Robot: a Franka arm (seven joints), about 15 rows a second.
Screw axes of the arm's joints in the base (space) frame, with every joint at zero. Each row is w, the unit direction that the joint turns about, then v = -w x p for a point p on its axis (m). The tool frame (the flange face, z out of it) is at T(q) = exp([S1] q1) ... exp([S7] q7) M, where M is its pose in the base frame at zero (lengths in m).
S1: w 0 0 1 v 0 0 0
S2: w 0 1 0 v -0.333 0 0
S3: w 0 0 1 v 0 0 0
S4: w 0 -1 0 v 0.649 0 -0.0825
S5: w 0 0 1 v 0 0 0
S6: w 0 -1 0 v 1.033 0 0
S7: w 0 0 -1 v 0 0.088 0
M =
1 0 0 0.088
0 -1 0 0
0 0 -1 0.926
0 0 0 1
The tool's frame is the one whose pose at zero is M.
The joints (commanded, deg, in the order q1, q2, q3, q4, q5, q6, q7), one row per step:
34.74 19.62 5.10 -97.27 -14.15 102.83 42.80
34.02 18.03 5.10 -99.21 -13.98 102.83 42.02
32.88 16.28 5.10 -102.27 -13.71 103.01 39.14
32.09 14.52 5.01 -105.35 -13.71 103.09 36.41
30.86 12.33 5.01 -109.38 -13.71 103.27 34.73
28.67 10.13 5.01 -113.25 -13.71 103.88 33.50
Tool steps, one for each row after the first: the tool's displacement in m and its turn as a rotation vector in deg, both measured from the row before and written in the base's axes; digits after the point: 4 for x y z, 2 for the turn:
-0.0027 -0.0113 0.0022 -0.18 0.53 0.00
-0.0041 -0.0171 -0.0046 -0.44 1.87 1.58
-0.0063 -0.0154 -0.0049 -0.66 1.78 1.78
-0.0085 -0.0207 -0.0076 -0.94 1.82 0.45
-0.0034 -0.0274 -0.0062 -0.54 1.26 -0.87

